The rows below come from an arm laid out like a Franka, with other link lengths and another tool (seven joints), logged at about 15 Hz.
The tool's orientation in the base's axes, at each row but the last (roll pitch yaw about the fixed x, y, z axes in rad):
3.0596 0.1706 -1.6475
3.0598 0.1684 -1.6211
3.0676 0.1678 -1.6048
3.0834 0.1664 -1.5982
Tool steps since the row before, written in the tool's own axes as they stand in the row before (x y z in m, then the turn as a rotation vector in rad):
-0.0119 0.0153 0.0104 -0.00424 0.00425 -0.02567
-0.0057 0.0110 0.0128 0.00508 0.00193 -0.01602
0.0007 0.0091 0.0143 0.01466 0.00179 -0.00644
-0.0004 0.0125 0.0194 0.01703 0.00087 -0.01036
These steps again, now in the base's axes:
-0.0150 0.0145 -0.0070 -0.00214 -0.00006 0.02628
-0.0116 0.0082 -0.0107 -0.00100 -0.00767 0.01504
-0.0101 0.0019 -0.0135 -0.00184 -0.01550 0.00401
-0.0135 0.0039 -0.0183 -0.00077 -0.01850 0.00743

